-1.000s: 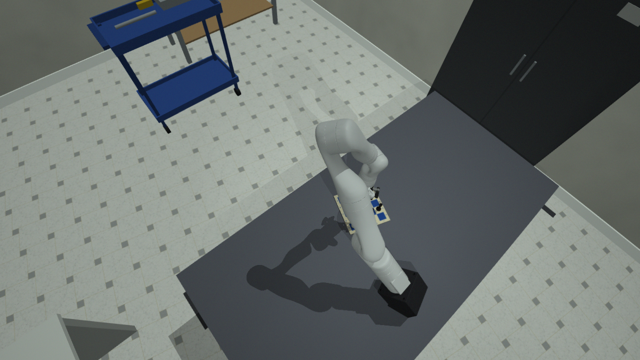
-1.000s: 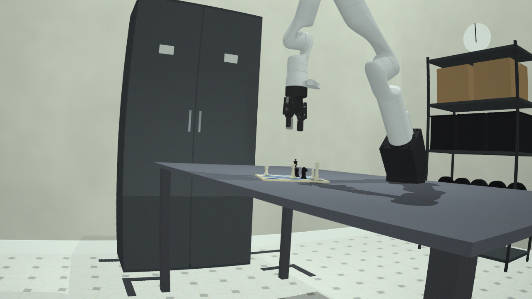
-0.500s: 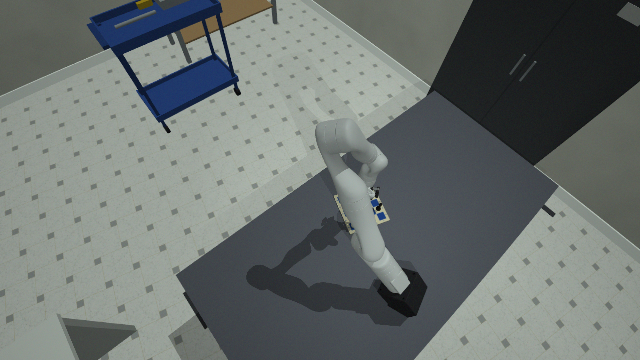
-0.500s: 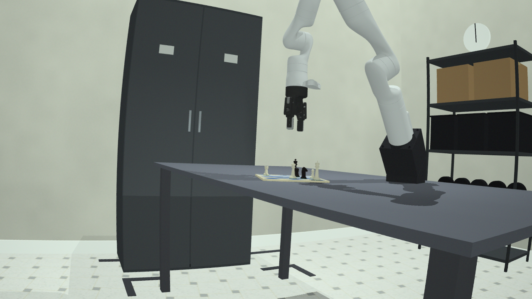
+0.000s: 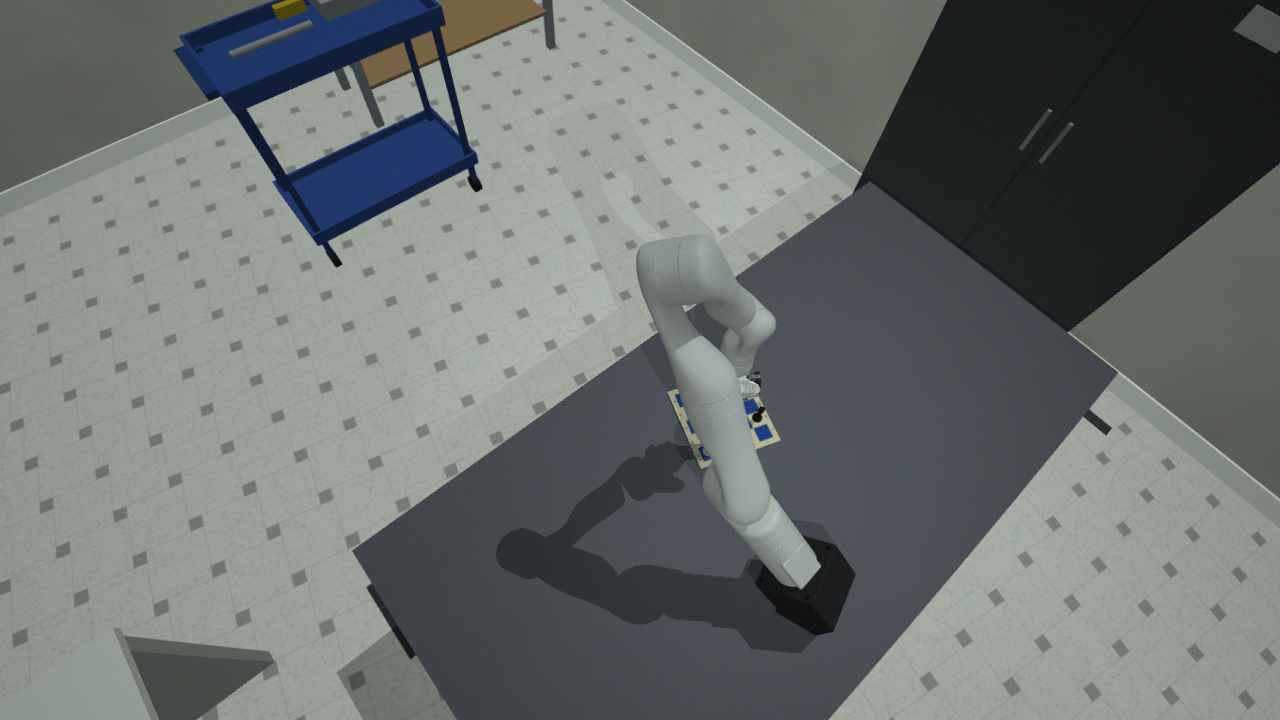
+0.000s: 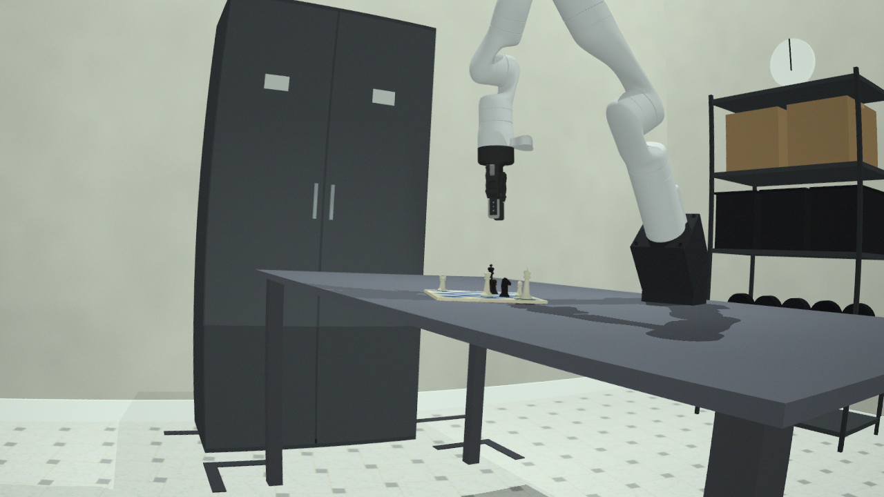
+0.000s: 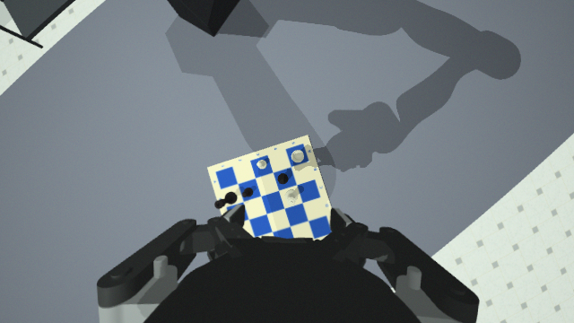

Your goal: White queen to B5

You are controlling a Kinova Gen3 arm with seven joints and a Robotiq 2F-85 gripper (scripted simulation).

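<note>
Right now my hand is 170 mm above the chessboard and 40 mm to the left of it. The rest, counted from my hand: black king 130 mm below, 110 mm to the right, 50 mm behind; black pawn 150 mm below, 70 mm to the right, 40 mm behind; small white piece 150 mm below, 70 mm behind, 20 mm to the right.
</note>
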